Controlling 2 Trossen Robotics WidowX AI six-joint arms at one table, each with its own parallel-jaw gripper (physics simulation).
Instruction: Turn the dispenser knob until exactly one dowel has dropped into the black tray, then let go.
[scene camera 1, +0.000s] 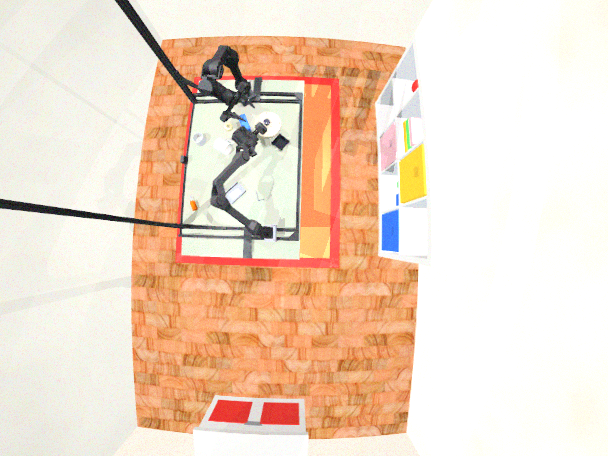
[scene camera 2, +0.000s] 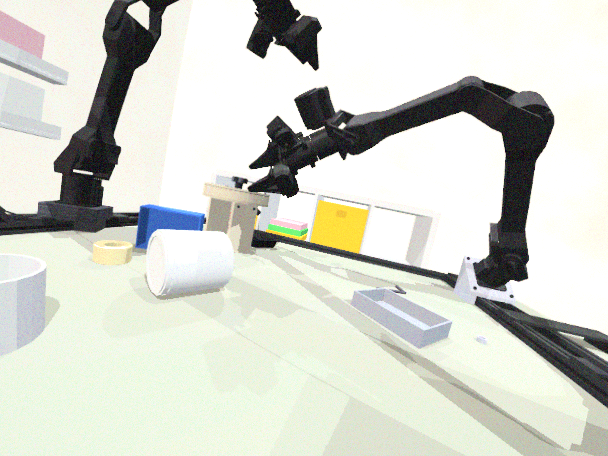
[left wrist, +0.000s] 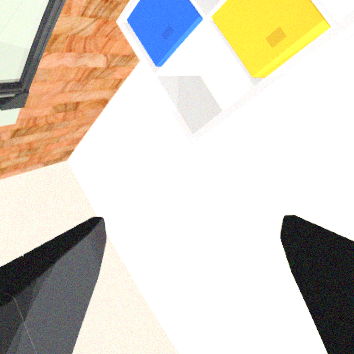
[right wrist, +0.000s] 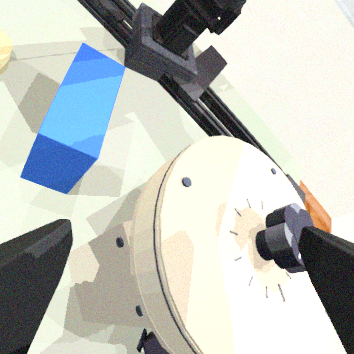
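Where they show: left gripper, fingertip midpoint: (scene camera 1: 250, 114) (scene camera 2: 310, 66) (left wrist: 193, 226); right gripper, fingertip midpoint: (scene camera 1: 254, 129) (scene camera 2: 248, 178) (right wrist: 188, 234); left arm's base, origin of the base link: (scene camera 2: 79, 204) (right wrist: 169, 37); right arm's base, origin of the base link: (scene camera 1: 269, 233) (scene camera 2: 488, 276).
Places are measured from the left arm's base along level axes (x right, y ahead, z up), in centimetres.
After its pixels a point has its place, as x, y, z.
The dispenser (scene camera 1: 274, 131) @[0.7, 39.3, 9.8] (scene camera 2: 218, 222) (right wrist: 200, 250) @[7.2, 33.4, 9.8] is a cream drum with a round top. Its black lobed knob (scene camera 1: 266, 121) @[1.8, 33.0, 12.7] (scene camera 2: 240, 181) @[3.6, 32.8, 11.7] (right wrist: 286, 240) @[3.5, 33.3, 12.6] stands on the top. The black tray (scene camera 1: 280, 142) @[-1.3, 40.7, -4.5] (scene camera 2: 265, 240) @[2.9, 42.0, -2.4] sits beside the drum; its inside is too small to read, and no dowel can be made out. My right gripper (scene camera 2: 249, 178) @[10.2, 33.5, 12.5] (right wrist: 188, 234) @[10.2, 33.5, 12.5] is open and empty, close to the knob; in the right wrist view the right-hand finger partly overlaps the knob. My left gripper (scene camera 2: 290, 62) (left wrist: 193, 226) @[11.4, 42.2, 40.0] is open and empty, high above the right one and away from the dispenser.
A blue box (scene camera 1: 244, 121) (scene camera 2: 172, 224) @[9.7, 19.7, 0.0] (right wrist: 80, 115) @[12.2, 22.4, 3.3] stands near the drum. A white cylinder (scene camera 2: 192, 261) @[35.0, 24.3, 0.6] lies on its side, near a yellow ring (scene camera 2: 112, 252) @[23.7, 13.3, -2.7]. A grey open box (scene camera 1: 235, 192) @[39.9, 52.9, -4.4] (scene camera 2: 401, 320) @[43.9, 49.8, -2.6] lies near the right arm. An orange object (scene camera 1: 194, 204) @[65.4, 45.4, -2.1] lies at the table's left.
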